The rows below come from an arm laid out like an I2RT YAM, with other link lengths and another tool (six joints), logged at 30 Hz.
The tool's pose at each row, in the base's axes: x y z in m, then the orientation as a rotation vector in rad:
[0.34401, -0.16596, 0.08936, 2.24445, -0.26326, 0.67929]
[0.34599, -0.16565, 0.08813, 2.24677, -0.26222, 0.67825]
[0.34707, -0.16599, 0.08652, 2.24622, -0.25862, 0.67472]
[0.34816, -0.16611, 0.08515, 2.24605, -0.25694, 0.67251]
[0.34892, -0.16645, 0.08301, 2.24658, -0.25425, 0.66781]
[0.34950, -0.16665, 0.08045, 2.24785, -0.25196, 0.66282]
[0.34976, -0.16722, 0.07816, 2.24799, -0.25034, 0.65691]
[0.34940, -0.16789, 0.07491, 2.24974, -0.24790, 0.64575]
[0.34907, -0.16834, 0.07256, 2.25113, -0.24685, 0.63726]
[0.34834, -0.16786, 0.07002, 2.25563, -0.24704, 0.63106]
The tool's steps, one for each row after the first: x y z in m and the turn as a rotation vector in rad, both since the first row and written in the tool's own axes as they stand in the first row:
[0.00099, -0.00173, 0.00124, 0.00202, -0.00103, -0.00085]
[0.00101, -0.00290, 0.00283, 0.00103, -0.00212, -0.00473]
[0.00117, -0.00408, 0.00412, 0.00050, -0.00303, -0.00674]
[0.00063, -0.00546, 0.00587, 0.00009, -0.00549, -0.01027]
[-0.00029, -0.00712, 0.00770, 0.00025, -0.00848, -0.01353]
[-0.00134, -0.00823, 0.00951, -0.00097, -0.01197, -0.01677]
[-0.00343, -0.00963, 0.01171, -0.00196, -0.01918, -0.02228]
[-0.00500, -0.01064, 0.01324, -0.00274, -0.02494, -0.02588]
[-0.00699, -0.01226, 0.01405, -0.00017, -0.03040, -0.02742]

